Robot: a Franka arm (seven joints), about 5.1 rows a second.
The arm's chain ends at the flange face. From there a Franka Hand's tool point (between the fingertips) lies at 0.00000 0.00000 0.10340 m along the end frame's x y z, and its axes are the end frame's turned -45 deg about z.
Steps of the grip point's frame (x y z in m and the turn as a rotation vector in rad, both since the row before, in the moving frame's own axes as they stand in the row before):
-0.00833 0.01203 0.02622 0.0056 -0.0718 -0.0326
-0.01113 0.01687 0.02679 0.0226 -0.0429 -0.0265
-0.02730 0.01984 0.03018 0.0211 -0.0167 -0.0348
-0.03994 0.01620 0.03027 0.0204 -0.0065 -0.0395
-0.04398 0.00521 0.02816 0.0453 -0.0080 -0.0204
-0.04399 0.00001 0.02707 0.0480 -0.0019 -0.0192
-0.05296 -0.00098 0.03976 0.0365 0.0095 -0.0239
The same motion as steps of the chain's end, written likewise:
0.00819 0.00947 0.02649 -0.0468 -0.0547 -0.0326
0.00883 0.01825 0.02691 -0.0144 -0.0463 -0.0265
-0.00251 0.03361 0.03022 0.0031 -0.0267 -0.0348
-0.01480 0.04067 0.03029 0.0098 -0.0190 -0.0395
-0.02349 0.03747 0.02827 0.0264 -0.0377 -0.0204
-0.02742 0.03445 0.02719 0.0326 -0.0353 -0.0192
-0.03613 0.04009 0.03983 0.0325 -0.0191 -0.0239

